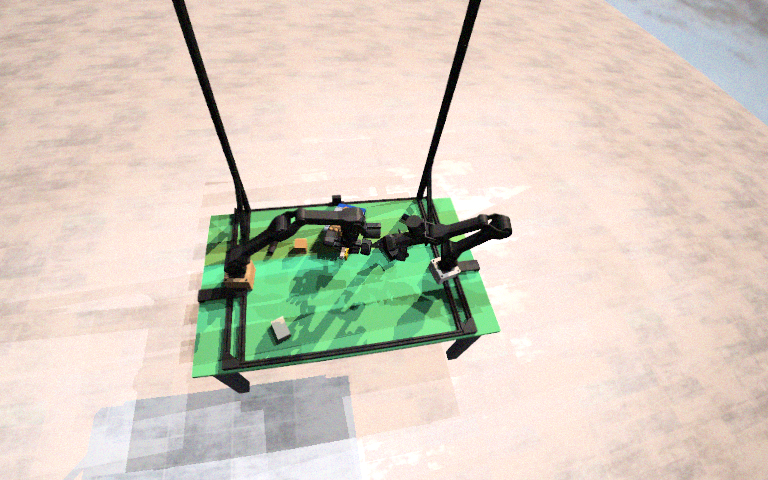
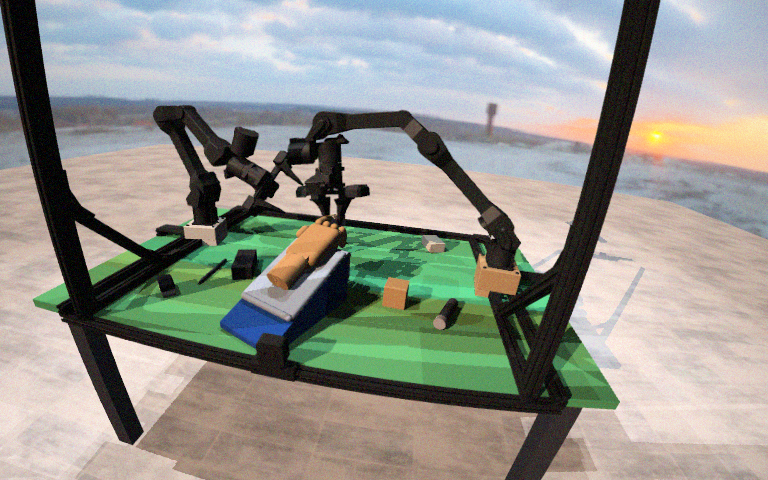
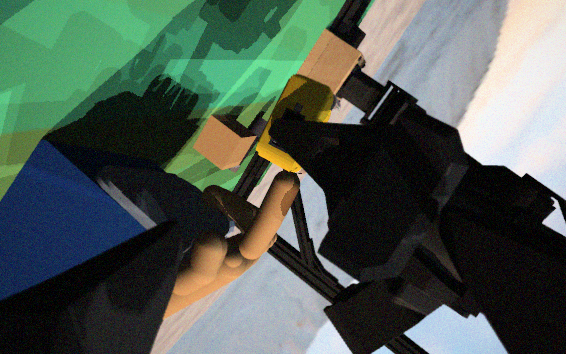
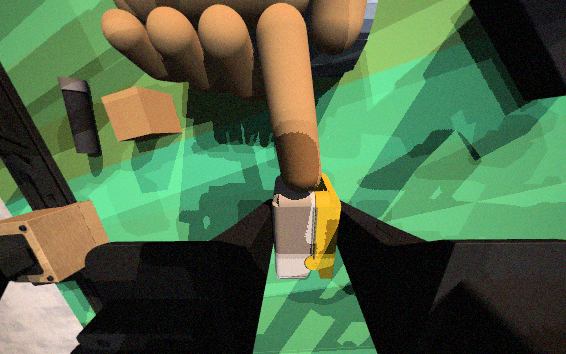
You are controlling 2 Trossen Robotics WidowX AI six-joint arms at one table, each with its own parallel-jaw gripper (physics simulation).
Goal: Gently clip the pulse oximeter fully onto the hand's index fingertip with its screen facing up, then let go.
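Places are measured from the left arm's base along level axes (x ahead, y up, z right), in centimetres.
Pixels of known places: left gripper, between the fingertips: [image 1: 373, 245] [image 2: 294, 198] [image 3: 311, 227]; right gripper, between the fingertips: [image 1: 344, 251] [image 3: 282, 131] [image 4: 302, 205]; left arm's base, origin of its link: [image 1: 445, 265] [image 2: 205, 221]; right arm's base, origin of its link: [image 1: 237, 271] [image 2: 499, 264] [image 3: 347, 81] [image 4: 19, 254].
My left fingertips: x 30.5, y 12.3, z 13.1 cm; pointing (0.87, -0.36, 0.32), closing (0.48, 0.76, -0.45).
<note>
For each thing: its middle in the pictures, then the offset to it from my left fingertips. "spot": a spot on its surface instead.
- pulse oximeter, middle of its body: [image 4: 303, 226] [image 3: 299, 126] [image 2: 335, 221] [image 1: 344, 252] dy -4.5, dx +11.0, dz +3.2 cm
- hand, a spot on its surface: [image 2: 308, 248] spot: dy -4.6, dx +6.3, dz +21.2 cm
- blue wedge, a spot on its surface: [image 2: 251, 324] spot: dy -15.5, dx -3.2, dz +33.0 cm
- tan cube, middle of its body: [image 3: 225, 141] [image 4: 146, 116] [image 2: 396, 293] [image 1: 300, 246] dy -15.7, dx +25.9, dz +19.3 cm
- dark cylinder, middle of its body: [image 3: 246, 144] [image 4: 81, 117] [image 2: 446, 312] dy -16.9, dx +36.6, dz +25.3 cm
- small beige block, middle of its body: [image 2: 433, 243] [image 1: 281, 329] dy -16.7, dx +43.1, dz -14.7 cm
- black block, middle of its body: [image 4: 550, 22] [image 2: 245, 263] [image 1: 389, 247] dy -16.5, dx -12.2, dz +6.1 cm
- pen, middle of its body: [image 2: 212, 271] dy -17.8, dx -20.2, dz +8.8 cm
My right gripper [image 4: 302, 205] [image 2: 333, 216] [image 1: 345, 249] is shut on the pulse oximeter [image 4: 303, 232] [image 3: 303, 102] [image 1: 344, 253], a small clip with a grey-white half and a yellow half. It holds the clip at the tip of the tan hand's index finger [image 4: 292, 105] [image 3: 265, 219]; the fingertip just meets the clip's front opening, and most of the finger is outside it. The hand [image 2: 308, 248] lies on a grey pad over a blue wedge [image 2: 251, 324]. My left gripper [image 2: 279, 190] [image 1: 382, 254] is open and empty, a little to the side of the hand.
A tan cube [image 2: 394, 292] [image 1: 300, 244] [image 4: 141, 112] [image 3: 222, 140] stands near the hand. A dark cylinder [image 2: 445, 313], a small beige block [image 2: 434, 244] [image 1: 280, 329], a black block [image 2: 244, 263] and a pen [image 2: 212, 271] lie on the green table. A black frame runs round the table's edge.
</note>
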